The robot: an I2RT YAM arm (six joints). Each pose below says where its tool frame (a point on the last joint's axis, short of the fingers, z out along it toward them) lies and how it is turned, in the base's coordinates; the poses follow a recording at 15 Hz.
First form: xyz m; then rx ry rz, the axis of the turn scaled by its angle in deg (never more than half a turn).
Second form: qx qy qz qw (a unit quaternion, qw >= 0); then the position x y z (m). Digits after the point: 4 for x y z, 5 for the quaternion.
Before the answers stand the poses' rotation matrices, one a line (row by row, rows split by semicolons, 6 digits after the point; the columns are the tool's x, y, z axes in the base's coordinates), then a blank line. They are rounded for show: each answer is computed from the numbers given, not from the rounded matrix.
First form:
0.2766 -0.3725 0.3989 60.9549 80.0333 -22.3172
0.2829 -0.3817 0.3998 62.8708 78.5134 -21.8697
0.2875 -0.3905 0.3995 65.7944 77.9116 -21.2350
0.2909 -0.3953 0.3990 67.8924 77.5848 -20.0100
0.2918 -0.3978 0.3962 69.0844 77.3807 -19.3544
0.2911 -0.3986 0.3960 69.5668 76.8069 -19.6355
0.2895 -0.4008 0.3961 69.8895 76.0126 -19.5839
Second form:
0.203123 0.774109 0.599580; 0.352150 0.513618 -0.782424; -0.913636 0.370071 -0.168275
0.232738 0.777232 0.584588; 0.363086 0.488192 -0.793623; -0.902221 0.396962 -0.168581
0.251911 0.785724 0.564959; 0.390394 0.451670 -0.802239; -0.885513 0.422649 -0.192962
0.267079 0.785385 0.558426; 0.417333 0.428055 -0.801625; -0.868621 0.447147 -0.213443
0.275704 0.785294 0.554347; 0.431845 0.414034 -0.801303; -0.858777 0.460314 -0.224975
0.284323 0.787870 0.546280; 0.429028 0.405001 -0.807409; -0.857377 0.463934 -0.222867
0.296892 0.786132 0.542081; 0.426327 0.398839 -0.811895; -0.854459 0.472149 -0.216737

0.46308 0.60802 -0.16955 0.62219 0.2766 -0.3725 0.3989
0.47779 0.59666 -0.16620 0.62297 0.2829 -0.3817 0.3998
0.49830 0.59007 -0.16082 0.61454 0.2875 -0.3905 0.3995
0.51295 0.58618 -0.15118 0.60862 0.2909 -0.3953 0.3990
0.52121 0.58380 -0.14602 0.60514 0.2918 -0.3978 0.3962
0.52493 0.57956 -0.14816 0.60549 0.2911 -0.3986 0.3960
0.52792 0.57417 -0.14793 0.60807 0.2895 -0.4008 0.3961

